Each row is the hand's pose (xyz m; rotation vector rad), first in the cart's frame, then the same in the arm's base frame.
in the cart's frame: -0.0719 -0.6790 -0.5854 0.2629 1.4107 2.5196
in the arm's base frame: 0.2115 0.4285 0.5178 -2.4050 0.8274 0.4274
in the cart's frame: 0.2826 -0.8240 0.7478 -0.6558 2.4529 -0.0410
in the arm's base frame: -0.8646 0.2120 -0.3303 -0.7744 -0.2261 -0.9563
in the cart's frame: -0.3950 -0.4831 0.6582 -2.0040 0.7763 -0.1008
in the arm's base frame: -0.1983 0.0034 -0.6401 -1.1231 -1.6010 -2.0873
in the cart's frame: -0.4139 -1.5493 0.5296 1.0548 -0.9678 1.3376
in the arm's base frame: -0.5959 -0.6967 0.0709 1.3133 0.8313 -2.2015
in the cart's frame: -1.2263 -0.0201 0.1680 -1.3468 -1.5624 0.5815
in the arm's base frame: 0.8590 -0.1192 -0.7532 0.7680 1.4154 0.2455
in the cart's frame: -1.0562 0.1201 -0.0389 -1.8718 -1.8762 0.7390
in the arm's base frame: 0.9268 0.1481 -0.6293 0.6258 0.8651 0.5635
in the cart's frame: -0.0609 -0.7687 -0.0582 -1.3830 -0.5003 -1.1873
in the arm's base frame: -0.1411 0.2326 0.1665 -0.5007 2.5606 1.2758
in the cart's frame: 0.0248 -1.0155 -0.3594 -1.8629 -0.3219 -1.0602
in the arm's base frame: -0.1375 0.2056 0.5643 -0.2343 2.2091 1.7865
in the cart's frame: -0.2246 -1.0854 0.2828 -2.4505 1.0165 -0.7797
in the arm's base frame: -0.3709 -0.1862 0.0432 -0.3168 -1.0841 -2.6060
